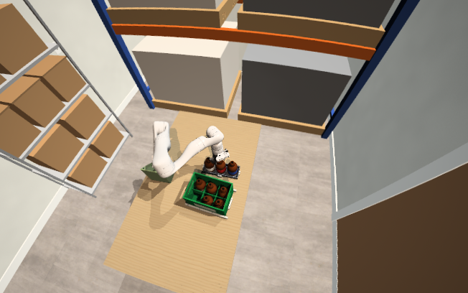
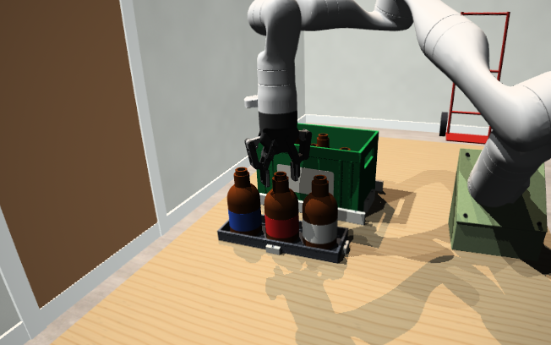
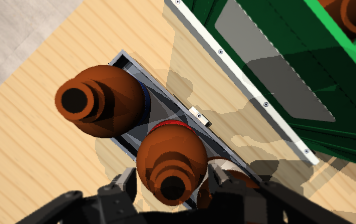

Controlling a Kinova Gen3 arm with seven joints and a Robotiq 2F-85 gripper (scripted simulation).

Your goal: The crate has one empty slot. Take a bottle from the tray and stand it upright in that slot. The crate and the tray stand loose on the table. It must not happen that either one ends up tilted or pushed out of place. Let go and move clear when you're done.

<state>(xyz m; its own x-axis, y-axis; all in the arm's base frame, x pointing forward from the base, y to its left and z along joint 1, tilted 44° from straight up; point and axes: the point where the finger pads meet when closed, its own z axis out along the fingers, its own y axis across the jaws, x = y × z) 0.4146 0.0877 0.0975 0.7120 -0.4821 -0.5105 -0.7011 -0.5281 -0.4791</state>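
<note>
The dark tray lies 140 mm below my hand. From my hand the other things lie so: green crate 10 mm behind, 230 mm to the right, 70 mm below.
</note>
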